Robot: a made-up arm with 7 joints.
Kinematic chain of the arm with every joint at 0, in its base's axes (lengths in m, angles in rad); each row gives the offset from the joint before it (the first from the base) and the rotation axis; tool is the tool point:
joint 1: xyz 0 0.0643 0 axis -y
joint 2: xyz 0 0.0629 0 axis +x
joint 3: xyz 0 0 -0.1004 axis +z
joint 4: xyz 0 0 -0.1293 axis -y
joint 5: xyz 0 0 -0.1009 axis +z
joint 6: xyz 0 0 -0.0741 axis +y
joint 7: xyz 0 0 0 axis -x
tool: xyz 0 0 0
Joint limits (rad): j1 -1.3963..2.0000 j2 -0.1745..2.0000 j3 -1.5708..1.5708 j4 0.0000..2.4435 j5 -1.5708..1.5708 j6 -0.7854..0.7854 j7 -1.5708..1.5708
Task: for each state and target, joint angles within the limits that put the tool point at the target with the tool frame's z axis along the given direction. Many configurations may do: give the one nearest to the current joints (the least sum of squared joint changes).
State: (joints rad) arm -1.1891 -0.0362 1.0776 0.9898 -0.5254 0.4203 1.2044
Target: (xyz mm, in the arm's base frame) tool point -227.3 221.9 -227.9 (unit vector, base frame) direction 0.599 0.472 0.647
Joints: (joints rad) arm -1.1575 -0.0622 0.7668 1.1993 -0.8014 0.5350 1.2545
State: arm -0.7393 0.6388 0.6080 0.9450 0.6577 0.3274 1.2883
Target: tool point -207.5 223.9 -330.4 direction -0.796 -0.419 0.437
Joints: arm -0.6183 0.1584 0.9880 0.2351 1.0642 0.2608 1.4019
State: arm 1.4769 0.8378 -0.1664 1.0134 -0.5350 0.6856 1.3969
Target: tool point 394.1 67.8 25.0 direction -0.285 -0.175 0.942
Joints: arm 1.5312 -0.0508 -0.7706 0.3291 -1.0013 0.7220 1.5210
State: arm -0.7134 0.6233 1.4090 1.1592 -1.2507 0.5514 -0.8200
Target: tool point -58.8 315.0 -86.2 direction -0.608 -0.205 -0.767
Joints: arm -1.0089 0.3116 1.2992 2.0523 -1.3249 0.3935 -0.6959
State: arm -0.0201 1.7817 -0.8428 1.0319 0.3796 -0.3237 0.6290
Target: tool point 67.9 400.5 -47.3 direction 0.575 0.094 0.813
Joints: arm 0.1163 2.0000 -1.2088 1.5938 0.2763 -0.3641 1.1677
